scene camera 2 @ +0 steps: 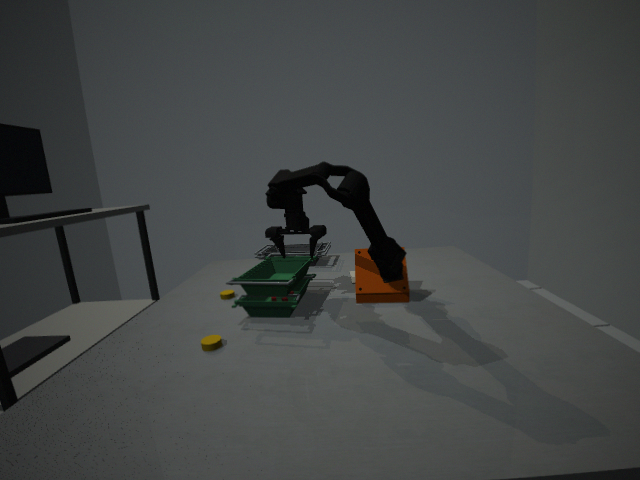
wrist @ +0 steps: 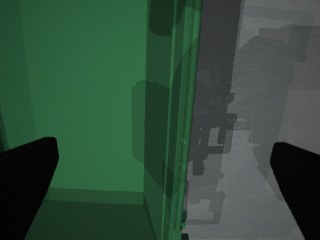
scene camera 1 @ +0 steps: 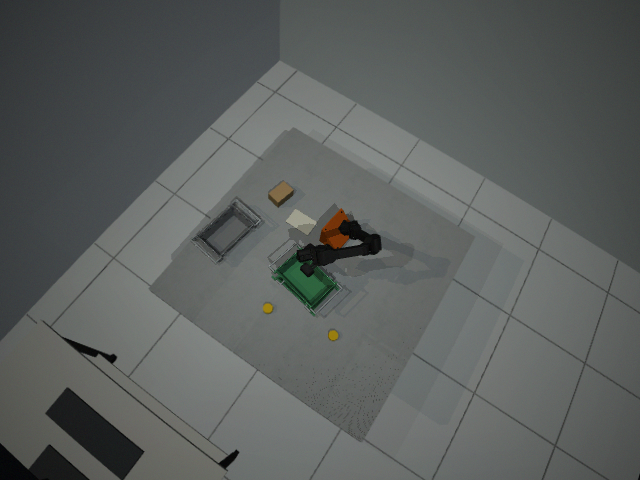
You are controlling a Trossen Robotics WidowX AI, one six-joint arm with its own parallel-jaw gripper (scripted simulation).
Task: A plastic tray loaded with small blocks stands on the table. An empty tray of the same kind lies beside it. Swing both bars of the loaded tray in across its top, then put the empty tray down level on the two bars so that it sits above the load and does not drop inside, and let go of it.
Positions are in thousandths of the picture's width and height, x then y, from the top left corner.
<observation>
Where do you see a green tray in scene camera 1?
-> At 487, 603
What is the gripper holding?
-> Nothing.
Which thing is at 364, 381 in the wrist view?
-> A green tray.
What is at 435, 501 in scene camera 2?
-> The gripper.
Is the gripper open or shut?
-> Open.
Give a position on a green tray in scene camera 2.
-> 430, 576
</observation>
